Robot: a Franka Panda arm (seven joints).
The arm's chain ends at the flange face. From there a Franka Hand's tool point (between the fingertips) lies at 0.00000 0.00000 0.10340 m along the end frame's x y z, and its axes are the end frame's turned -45 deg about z.
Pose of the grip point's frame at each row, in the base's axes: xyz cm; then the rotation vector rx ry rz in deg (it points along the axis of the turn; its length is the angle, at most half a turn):
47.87 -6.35 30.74 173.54 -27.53 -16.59
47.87 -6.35 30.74 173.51 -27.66 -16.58
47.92 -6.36 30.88 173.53 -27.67 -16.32
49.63 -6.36 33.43 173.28 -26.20 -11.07
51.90 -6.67 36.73 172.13 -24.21 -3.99
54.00 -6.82 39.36 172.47 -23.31 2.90
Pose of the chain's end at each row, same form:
49.88 -6.03 40.88 146.76 -89.98 -12.99
49.88 -6.03 40.88 146.68 -90.09 -12.98
49.90 -6.04 41.02 146.75 -90.14 -12.74
51.03 -5.77 43.66 148.14 -89.36 -7.55
52.52 -5.64 47.00 149.34 -87.99 -0.12
53.80 -5.71 49.64 151.37 -88.09 6.17

